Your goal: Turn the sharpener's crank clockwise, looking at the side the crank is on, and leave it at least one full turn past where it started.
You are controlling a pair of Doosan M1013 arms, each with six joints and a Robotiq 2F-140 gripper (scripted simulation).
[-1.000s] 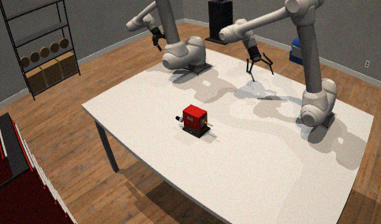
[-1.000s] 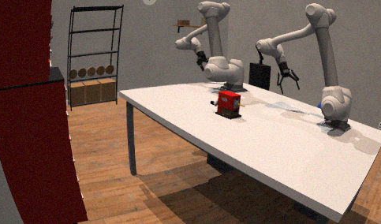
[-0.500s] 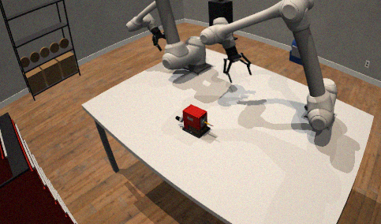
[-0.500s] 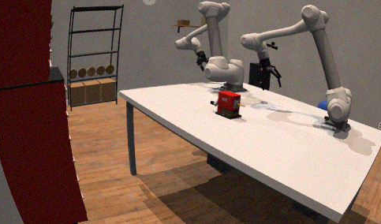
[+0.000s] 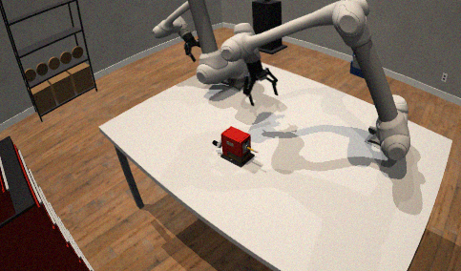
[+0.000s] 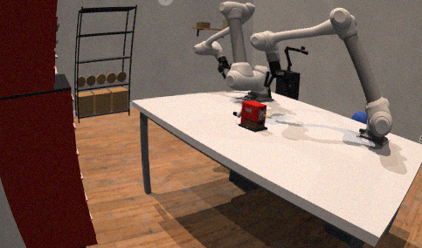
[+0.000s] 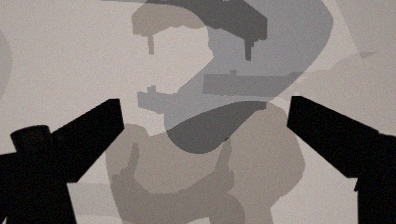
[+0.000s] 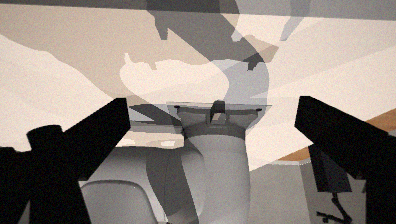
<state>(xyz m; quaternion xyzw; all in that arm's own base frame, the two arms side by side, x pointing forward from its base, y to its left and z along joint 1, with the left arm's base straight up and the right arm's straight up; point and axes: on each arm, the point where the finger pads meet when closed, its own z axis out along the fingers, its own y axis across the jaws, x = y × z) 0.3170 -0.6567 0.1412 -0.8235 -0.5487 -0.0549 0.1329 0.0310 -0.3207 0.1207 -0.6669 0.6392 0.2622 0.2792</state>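
My left hand is 350 mm short of the black handle, 30 mm to the left of it and 90 mm above it.
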